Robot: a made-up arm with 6 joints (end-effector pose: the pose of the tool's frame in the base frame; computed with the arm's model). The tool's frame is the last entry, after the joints.
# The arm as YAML. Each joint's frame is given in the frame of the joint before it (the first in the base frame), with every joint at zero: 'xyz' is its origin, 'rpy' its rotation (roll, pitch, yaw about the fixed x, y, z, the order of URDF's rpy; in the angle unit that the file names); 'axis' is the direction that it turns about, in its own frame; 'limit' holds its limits. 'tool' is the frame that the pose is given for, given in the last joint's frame.
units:
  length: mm
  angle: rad
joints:
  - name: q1
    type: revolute
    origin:
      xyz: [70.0, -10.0, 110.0]
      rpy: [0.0, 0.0, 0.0]
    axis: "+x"
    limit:
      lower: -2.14
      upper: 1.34
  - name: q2
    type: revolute
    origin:
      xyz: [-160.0, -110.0, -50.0]
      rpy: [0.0, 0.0, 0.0]
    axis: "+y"
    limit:
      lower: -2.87
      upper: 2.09
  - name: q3
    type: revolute
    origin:
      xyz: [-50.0, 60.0, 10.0]
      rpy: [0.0, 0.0, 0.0]
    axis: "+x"
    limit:
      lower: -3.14
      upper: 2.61
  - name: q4
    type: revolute
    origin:
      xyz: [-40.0, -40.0, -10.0]
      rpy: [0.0, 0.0, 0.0]
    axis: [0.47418, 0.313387, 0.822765]
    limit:
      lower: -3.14
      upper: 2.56
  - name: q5
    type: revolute
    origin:
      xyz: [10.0, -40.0, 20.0]
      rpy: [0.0, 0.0, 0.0]
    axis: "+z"
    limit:
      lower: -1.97
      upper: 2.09
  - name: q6
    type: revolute
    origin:
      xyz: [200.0, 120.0, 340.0]
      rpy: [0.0, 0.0, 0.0]
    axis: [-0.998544, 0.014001, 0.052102]
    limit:
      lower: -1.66
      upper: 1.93
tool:
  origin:
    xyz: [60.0, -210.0, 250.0]
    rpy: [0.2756, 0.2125, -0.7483]
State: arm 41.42 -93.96 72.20 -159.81 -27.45 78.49
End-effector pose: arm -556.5 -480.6 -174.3 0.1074 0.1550 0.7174 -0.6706
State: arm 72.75 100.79 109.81 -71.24 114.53 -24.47
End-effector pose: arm 81.1 76.5 -426.8 0.1718 -0.6565 -0.7339 0.0296
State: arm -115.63 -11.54 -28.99 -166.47 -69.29 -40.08
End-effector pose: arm 47.0 -435.8 -52.8 0.1912 -0.4153 0.4804 -0.7484
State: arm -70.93 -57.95 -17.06 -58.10 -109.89 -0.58
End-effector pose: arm -679.2 -92.5 -261.4 0.0101 0.6862 -0.6749 -0.2712
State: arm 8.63 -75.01 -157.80 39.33 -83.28 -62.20
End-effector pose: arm -108.7 413.6 136.9 0.1545 -0.0811 -0.8978 -0.4044
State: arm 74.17 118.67 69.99 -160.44 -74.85 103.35
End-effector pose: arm 487.8 116.5 -336.5 0.2100 0.9514 0.2028 0.0981
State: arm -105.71 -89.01 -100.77 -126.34 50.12 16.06
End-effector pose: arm 321.6 76.7 -285.7 0.5402 -0.2136 0.8134 -0.0300
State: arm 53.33 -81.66 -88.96 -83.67 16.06 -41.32
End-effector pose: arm -125.2 422.5 377.8 0.1028 -0.0459 -0.6710 -0.7328
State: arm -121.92 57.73 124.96 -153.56 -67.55 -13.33
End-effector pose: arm 300.6 361.1 422.0 0.7650 0.1887 0.5504 0.2762
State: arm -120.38 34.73 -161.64 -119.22 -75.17 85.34
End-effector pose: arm -630.4 -413.1 481.3 0.3154 0.1326 -0.6921 0.6356
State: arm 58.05 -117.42 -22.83 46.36 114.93 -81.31
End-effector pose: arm -214.4 282.5 118.9 0.9470 0.0935 0.0737 0.2984
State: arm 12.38 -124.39 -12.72 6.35 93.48 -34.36
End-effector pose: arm -477.4 245.7 -37.0 0.8139 -0.1696 -0.5187 0.1991
